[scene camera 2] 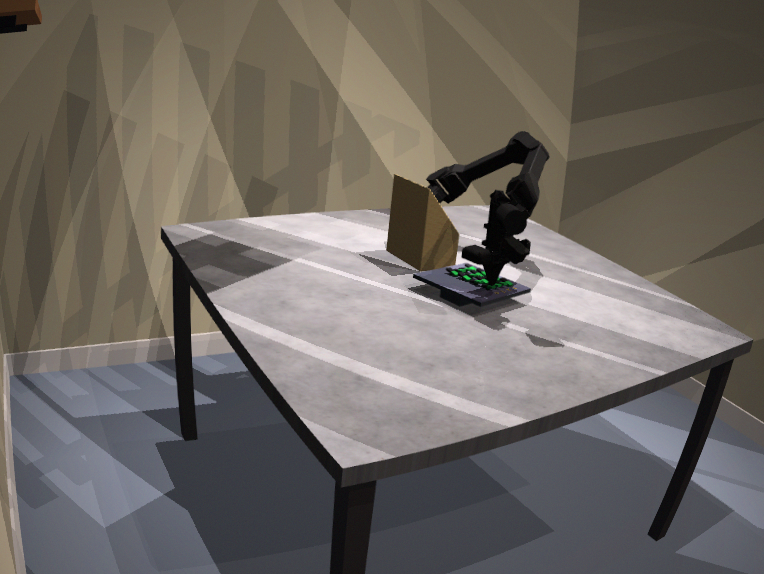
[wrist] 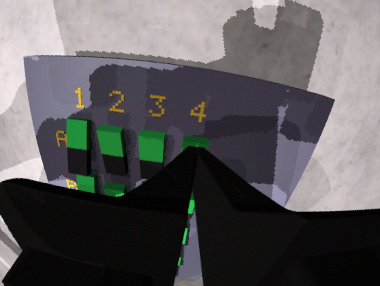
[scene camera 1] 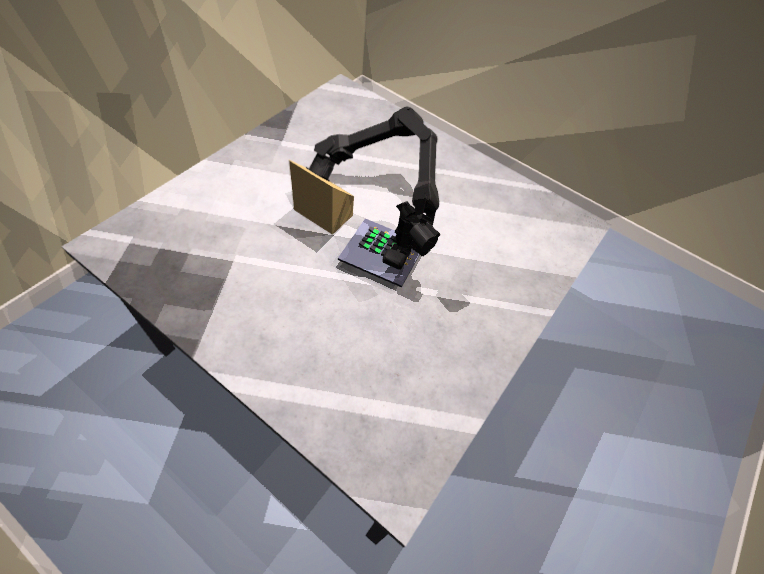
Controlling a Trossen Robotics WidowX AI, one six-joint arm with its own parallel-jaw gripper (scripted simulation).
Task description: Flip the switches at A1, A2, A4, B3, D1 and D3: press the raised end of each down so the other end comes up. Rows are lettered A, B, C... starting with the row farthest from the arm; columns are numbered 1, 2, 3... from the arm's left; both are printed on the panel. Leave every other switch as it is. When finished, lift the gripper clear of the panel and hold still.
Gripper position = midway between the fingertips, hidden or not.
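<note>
In the wrist camera I see a switch A1 (wrist: 78, 131), a switch A2 (wrist: 111, 138) and a switch A3 (wrist: 152, 144), together with my gripper (wrist: 194, 154). Scene camera 1 has the gripper too (scene camera 1: 400, 258). Scene camera 2 shows my gripper (scene camera 2: 491, 285) as well; it is shut and holds nothing.
</note>
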